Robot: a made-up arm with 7 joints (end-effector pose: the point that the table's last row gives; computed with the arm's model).
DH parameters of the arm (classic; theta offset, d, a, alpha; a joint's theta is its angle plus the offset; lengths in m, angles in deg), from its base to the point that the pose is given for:
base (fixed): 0 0 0 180
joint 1: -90 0.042 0.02 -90
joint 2: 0 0.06 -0.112 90
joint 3: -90 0.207 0.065 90
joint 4: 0 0.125 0.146 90
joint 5: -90 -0.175 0.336 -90
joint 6: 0 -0.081 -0.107 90
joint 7: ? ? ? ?
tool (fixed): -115.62 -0.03 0 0
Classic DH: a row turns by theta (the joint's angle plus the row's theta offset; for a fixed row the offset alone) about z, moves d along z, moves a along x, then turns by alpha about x.
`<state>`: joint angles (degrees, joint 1 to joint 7).
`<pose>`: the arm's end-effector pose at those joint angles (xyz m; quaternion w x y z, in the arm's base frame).
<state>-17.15 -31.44 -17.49 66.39 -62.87 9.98 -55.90</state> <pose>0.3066 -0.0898 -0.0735 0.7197 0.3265 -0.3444 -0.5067</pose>
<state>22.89 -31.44 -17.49 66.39 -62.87 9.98 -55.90</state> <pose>0.1770 -0.2660 -0.0735 0.5028 0.1889 -0.4354 -0.7225</pose>
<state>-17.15 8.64 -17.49 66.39 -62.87 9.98 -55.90</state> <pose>0.2870 -0.0264 -0.1924 0.6040 0.4912 -0.0849 -0.6218</pose>
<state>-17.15 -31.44 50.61 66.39 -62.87 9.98 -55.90</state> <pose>0.1904 -0.2749 0.0137 0.2300 0.3094 -0.5985 -0.7022</pose>
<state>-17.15 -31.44 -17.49 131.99 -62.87 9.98 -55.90</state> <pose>0.0966 -0.1135 0.1161 0.5198 0.7619 -0.3254 -0.2085</pose>
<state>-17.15 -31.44 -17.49 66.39 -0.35 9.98 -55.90</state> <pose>0.1279 -0.0347 -0.3461 0.8325 0.1311 -0.5353 -0.0562</pose>
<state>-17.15 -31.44 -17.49 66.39 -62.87 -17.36 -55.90</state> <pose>0.3193 -0.0712 -0.0752 0.7235 0.5118 -0.2609 -0.3829</pose>
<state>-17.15 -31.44 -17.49 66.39 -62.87 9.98 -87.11</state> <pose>0.3211 -0.1287 -0.0602 0.5569 0.4071 -0.2439 -0.6817</pose>
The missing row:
joint 7: 25.62 0 0.081 0
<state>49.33 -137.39 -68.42 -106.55 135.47 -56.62 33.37</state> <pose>0.5712 0.0772 0.0726 0.0887 0.6431 0.0990 -0.7542</pose>
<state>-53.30 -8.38 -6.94 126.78 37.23 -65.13 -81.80</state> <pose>0.0709 0.3200 -0.3083 0.6219 0.5428 -0.2332 0.5141</pose>
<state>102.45 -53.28 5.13 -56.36 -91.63 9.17 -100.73</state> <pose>-0.4839 0.2465 0.0335 0.7917 0.5791 -0.0801 0.1775</pose>
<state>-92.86 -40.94 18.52 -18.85 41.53 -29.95 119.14</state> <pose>0.2097 -0.2919 -0.3813 0.3424 -0.0415 -0.2261 -0.9110</pose>
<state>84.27 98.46 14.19 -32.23 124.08 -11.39 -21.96</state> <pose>0.1382 0.5561 -0.2259 0.5734 0.2708 -0.7130 0.2992</pose>
